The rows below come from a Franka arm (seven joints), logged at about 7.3 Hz.
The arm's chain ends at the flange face. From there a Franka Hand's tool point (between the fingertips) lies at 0.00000 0.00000 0.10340 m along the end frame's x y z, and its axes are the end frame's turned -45 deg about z.
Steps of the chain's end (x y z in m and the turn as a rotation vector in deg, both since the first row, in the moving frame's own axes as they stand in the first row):
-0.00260, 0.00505, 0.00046, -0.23, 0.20, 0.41
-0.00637, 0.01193, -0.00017, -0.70, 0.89, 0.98
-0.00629, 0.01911, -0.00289, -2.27, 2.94, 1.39
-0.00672, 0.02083, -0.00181, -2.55, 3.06, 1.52
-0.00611, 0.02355, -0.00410, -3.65, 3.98, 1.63
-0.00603, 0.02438, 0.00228, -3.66, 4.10, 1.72
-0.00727, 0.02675, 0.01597, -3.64, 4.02, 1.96
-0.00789, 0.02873, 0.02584, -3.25, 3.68, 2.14
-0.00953, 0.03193, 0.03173, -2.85, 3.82, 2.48
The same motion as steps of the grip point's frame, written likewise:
-0.00545, 0.00228, 0.00046, -0.30, -0.02, 0.41
-0.01271, 0.00596, -0.00019, -1.12, 0.13, 0.98
-0.01719, 0.01572, -0.00311, -3.68, 0.47, 1.39
-0.01893, 0.01714, -0.00206, -3.97, 0.36, 1.52
-0.02069, 0.02206, -0.00456, -5.40, 0.23, 1.63
-0.02109, 0.02287, 0.00180, -5.49, 0.31, 1.72
-0.02374, 0.02354, 0.01551, -5.42, 0.27, 1.96
-0.02551, 0.02358, 0.02546, -4.90, 0.30, 2.14
-0.02826, 0.02437, 0.03137, -4.72, 0.69, 2.48

